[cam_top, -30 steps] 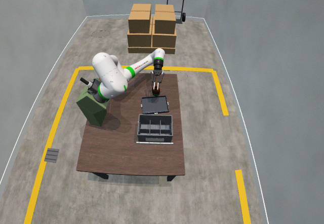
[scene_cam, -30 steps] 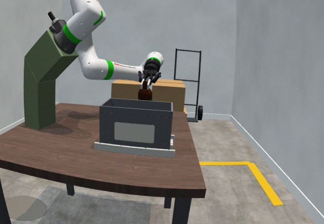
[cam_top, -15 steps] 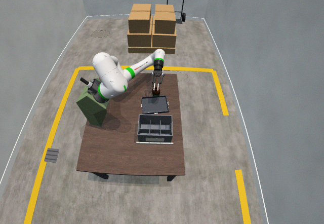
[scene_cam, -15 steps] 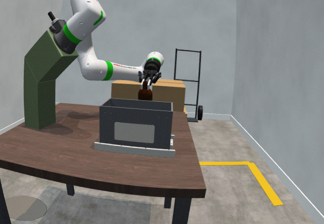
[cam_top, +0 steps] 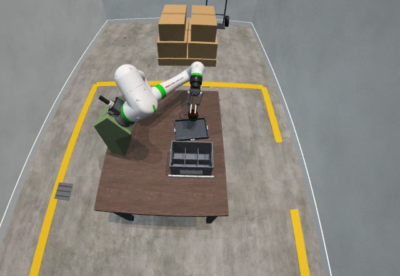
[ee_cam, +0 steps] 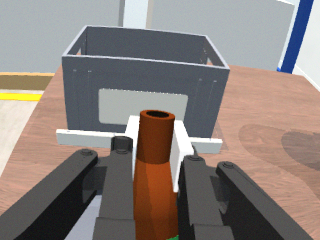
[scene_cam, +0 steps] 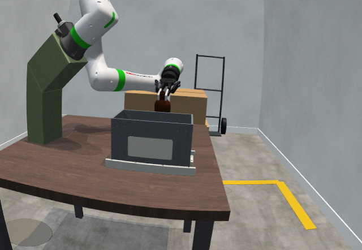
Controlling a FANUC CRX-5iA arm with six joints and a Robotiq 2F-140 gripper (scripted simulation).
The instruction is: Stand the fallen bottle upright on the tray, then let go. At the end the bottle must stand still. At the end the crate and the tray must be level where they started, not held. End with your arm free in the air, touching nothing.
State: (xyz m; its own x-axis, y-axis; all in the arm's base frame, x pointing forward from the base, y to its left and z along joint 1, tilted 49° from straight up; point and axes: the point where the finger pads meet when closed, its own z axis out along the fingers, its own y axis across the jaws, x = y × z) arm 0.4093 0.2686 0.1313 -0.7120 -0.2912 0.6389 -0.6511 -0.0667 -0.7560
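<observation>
Right now my hand is 6 cm above the brown bottle. Also, from my hand: grey tray (1 cm behind, 4 cm to the right, 20 cm below); then dark grey crate (2 cm ahead, 34 cm to the right, 13 cm below).
</observation>
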